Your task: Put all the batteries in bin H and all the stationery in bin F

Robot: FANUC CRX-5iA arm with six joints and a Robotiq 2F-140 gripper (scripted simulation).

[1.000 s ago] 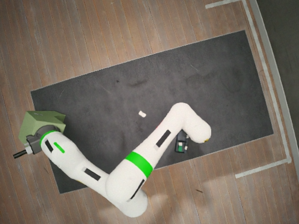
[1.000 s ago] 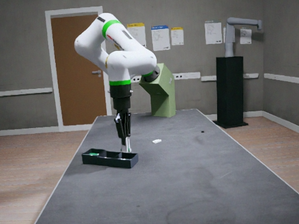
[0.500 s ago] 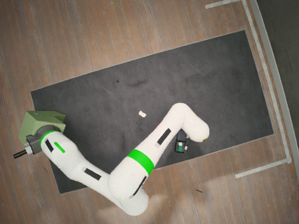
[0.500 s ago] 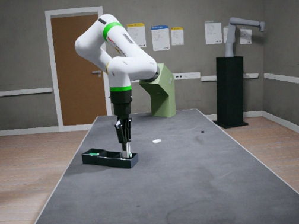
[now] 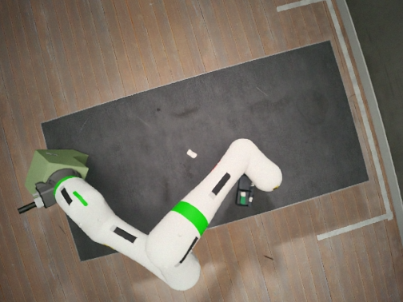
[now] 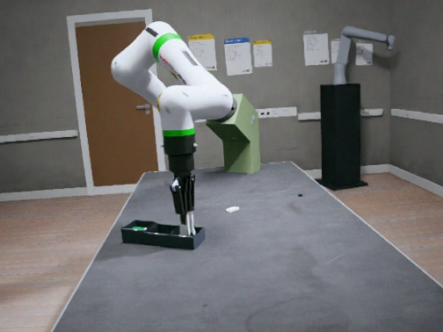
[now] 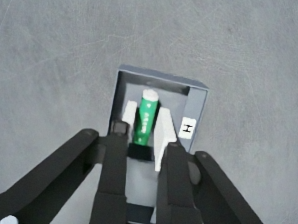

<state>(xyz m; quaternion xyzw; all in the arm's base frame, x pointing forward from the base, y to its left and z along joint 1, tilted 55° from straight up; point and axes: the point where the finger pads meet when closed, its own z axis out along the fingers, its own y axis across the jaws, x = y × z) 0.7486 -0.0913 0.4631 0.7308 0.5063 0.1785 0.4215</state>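
Now: the green battery 30 mm below my hand. Round my hand: black battery 50 mm below; tray 40 mm behind, 70 mm to the right, 40 mm below; green-and-white block 100 mm behind, 130 mm to the right, 40 mm below.
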